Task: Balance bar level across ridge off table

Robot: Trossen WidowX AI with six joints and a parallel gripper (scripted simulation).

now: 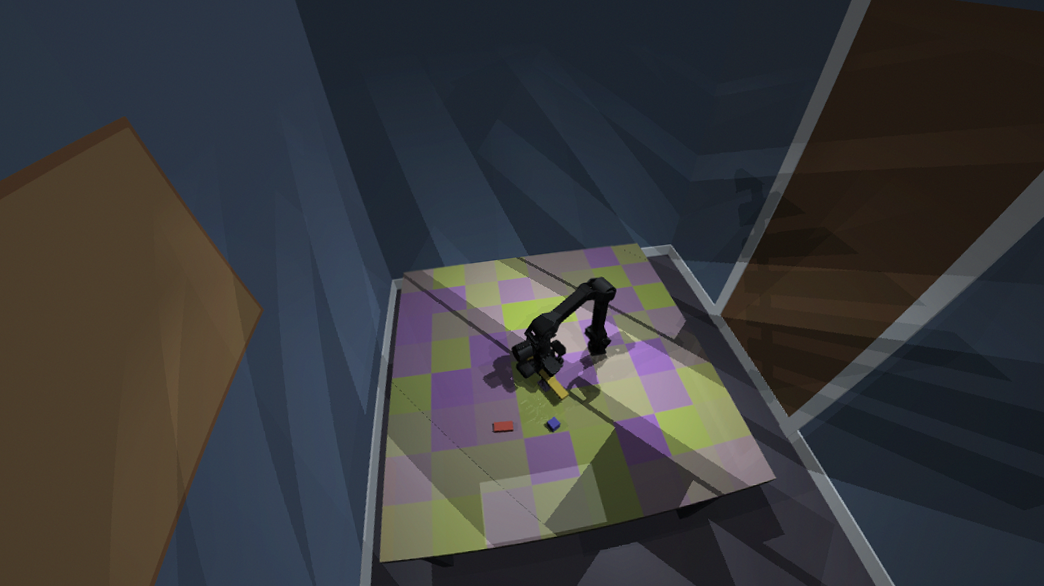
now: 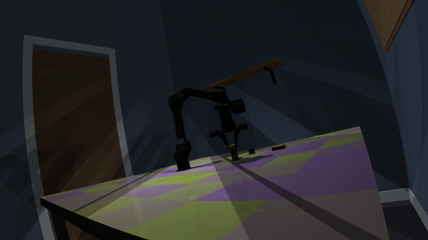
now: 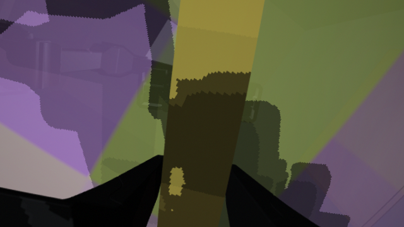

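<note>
Right now my gripper tip is 10 mm past the yellow bar and 20 mm to the right of it. From my gripper tip the other things lie so: blue block 10 mm behind, 200 mm to the left, 50 mm below; then red block 170 mm ahead, 170 mm to the left, 60 mm below.
</note>
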